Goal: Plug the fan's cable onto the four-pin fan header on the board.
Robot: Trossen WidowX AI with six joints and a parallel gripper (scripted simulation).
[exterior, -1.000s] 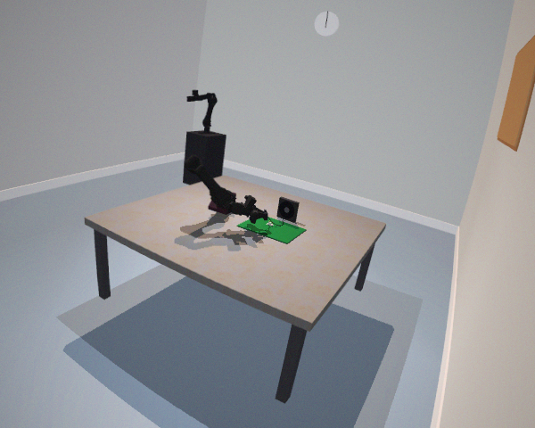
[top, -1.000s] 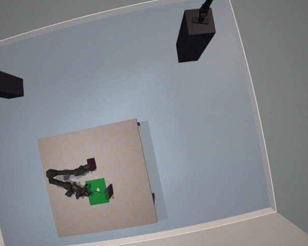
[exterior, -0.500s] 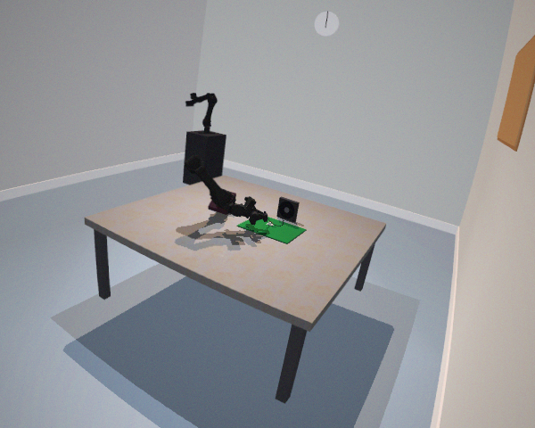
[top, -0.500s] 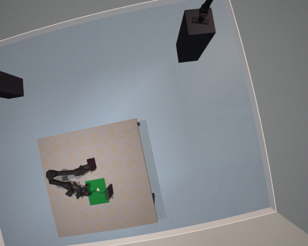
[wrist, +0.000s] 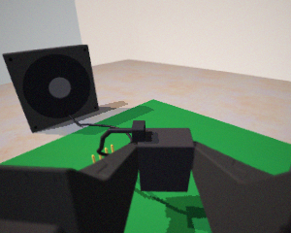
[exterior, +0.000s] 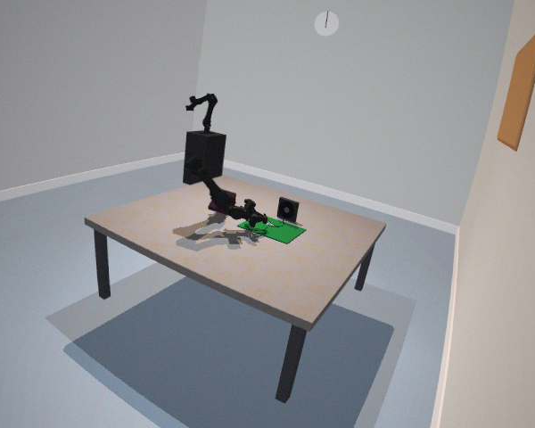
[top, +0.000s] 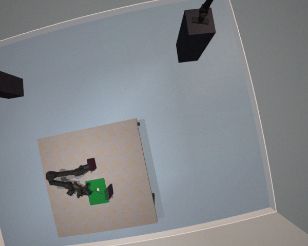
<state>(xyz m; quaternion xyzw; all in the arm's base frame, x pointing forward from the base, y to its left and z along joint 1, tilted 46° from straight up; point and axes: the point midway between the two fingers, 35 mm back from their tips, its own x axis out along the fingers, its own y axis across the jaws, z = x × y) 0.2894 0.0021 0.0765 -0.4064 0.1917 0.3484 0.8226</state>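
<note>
My gripper tip is now 20 mm short of the green board, 50 mm to the right of it and 80 mm above it. Round my gripper tip: white four-pin fan header: 10 mm behind, 80 mm to the left, 70 mm below; then black fan: 230 mm to the left, 10 mm below; then dark fan plug: 10 mm below.
</note>
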